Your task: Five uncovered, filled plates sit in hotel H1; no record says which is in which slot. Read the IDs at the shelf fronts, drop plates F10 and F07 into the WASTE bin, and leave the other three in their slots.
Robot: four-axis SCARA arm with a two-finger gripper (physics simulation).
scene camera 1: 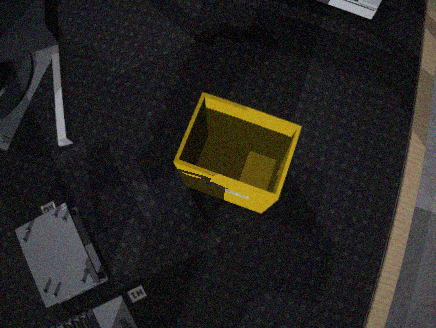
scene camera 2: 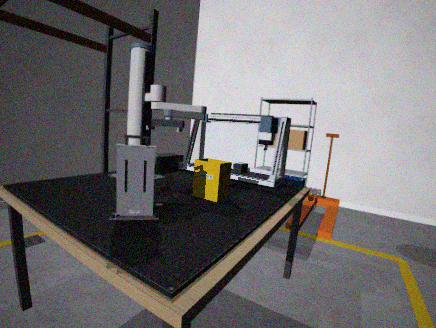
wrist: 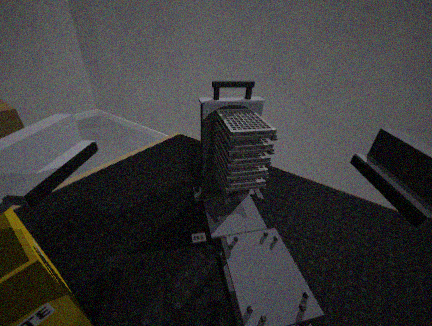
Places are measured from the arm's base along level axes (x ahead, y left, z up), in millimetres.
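Pixels of known places: gripper, between the fingertips: [scene camera 1: 0,159] [scene camera 2: 162,128] [wrist: 224,138].
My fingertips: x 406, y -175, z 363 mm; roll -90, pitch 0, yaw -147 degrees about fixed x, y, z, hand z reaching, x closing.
Ahead of a thing's pixels: the offset from my fingertips to its top centre. "pt": to the spot under its first point.
Hotel H1 [scene camera 2: 135,182] [wrist: 205,130] stands upright at the table's near side in scene camera 2, its grey back panel towards that camera. In the wrist view, a stack of plates {dz -140, dx +116, dy -253 mm} [wrist: 245,157] sits in its slots, the top one showing a grid of wells. The shelf-front IDs are too dark and small to read. The yellow WASTE bin {dz -150, dx +241, dy +149 mm} [scene camera 1: 252,117] [scene camera 2: 219,181] [wrist: 45,295] is open at the top; no plate shows inside it in scene camera 1. My gripper [wrist: 224,138] is open and empty, its fingers wide apart, high above the table and back from the hotel.
A low grey platform with short pegs {dz -280, dx -22, dy -125 mm} [scene camera 1: 55,257] [wrist: 270,275] lies in front of the hotel. The H1 label {pt dz -350, dx +142, dy -142 mm} [scene camera 1: 137,293] [wrist: 199,237] lies beside the hotel. A gantry machine [scene camera 2: 282,155] stands behind the bin. A dark box {pt dz -295, dx -437, dy +541 mm} [scene camera 2: 169,163] stands behind the arm's column.
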